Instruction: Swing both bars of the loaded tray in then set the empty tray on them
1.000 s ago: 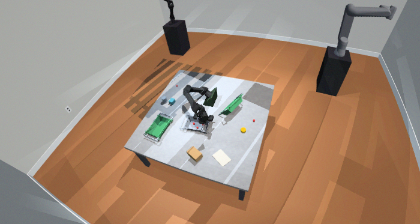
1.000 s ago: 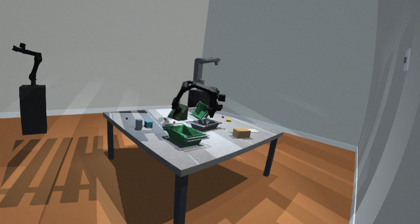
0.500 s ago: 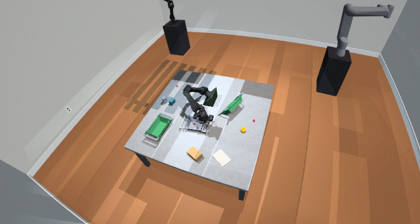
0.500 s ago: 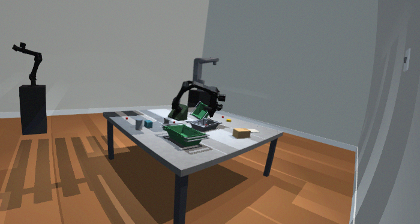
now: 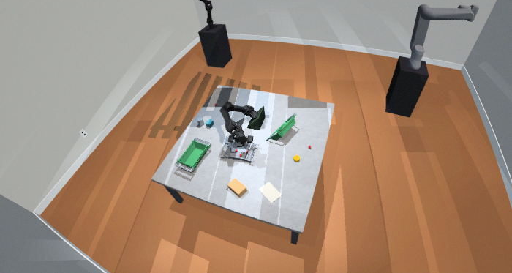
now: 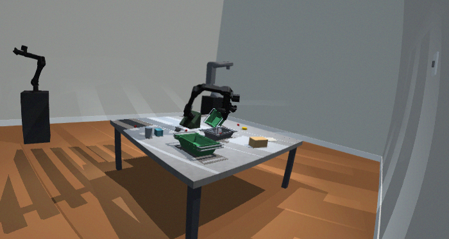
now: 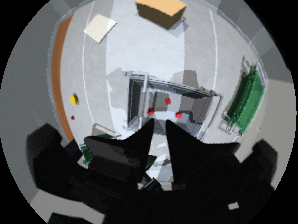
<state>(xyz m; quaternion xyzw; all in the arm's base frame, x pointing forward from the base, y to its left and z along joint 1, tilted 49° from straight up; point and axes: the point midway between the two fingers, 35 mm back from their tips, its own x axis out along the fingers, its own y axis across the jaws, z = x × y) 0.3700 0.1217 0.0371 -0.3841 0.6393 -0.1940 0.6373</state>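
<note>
Now: the green tray 34 cm behind my gripper tip, 20 cm to the left of it and 7 cm below it. From my gripper tip the other things lie so: cream pad (24 cm ahead, 32 cm to the left, 14 cm below); then yellow disc (11 cm behind, 41 cm to the left, 13 cm below); then cardboard box (30 cm ahead, 8 cm to the left, 11 cm below).
</note>
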